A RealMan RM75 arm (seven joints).
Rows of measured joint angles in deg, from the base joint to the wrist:
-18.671, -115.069, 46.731, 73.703, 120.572, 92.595, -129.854
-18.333, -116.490, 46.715, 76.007, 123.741, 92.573, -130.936
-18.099, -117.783, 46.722, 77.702, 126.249, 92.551, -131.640
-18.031, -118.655, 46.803, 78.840, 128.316, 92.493, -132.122
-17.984, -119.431, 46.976, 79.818, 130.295, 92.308, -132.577
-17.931, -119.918, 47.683, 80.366, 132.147, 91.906, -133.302
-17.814, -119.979, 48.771, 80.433, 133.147, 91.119, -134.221
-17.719, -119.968, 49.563, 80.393, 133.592, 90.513, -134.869
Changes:
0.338, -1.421, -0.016, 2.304, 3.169, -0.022, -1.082
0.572, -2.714, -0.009, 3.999, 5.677, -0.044, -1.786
0.640, -3.586, 0.072, 5.137, 7.744, -0.102, -2.268
0.687, -4.362, 0.245, 6.115, 9.723, -0.287, -2.723
0.740, -4.849, 0.952, 6.663, 11.575, -0.689, -3.448
0.857, -4.910, 2.040, 6.730, 12.575, -1.476, -4.367
0.952, -4.899, 2.832, 6.690, 13.020, -2.082, -5.015

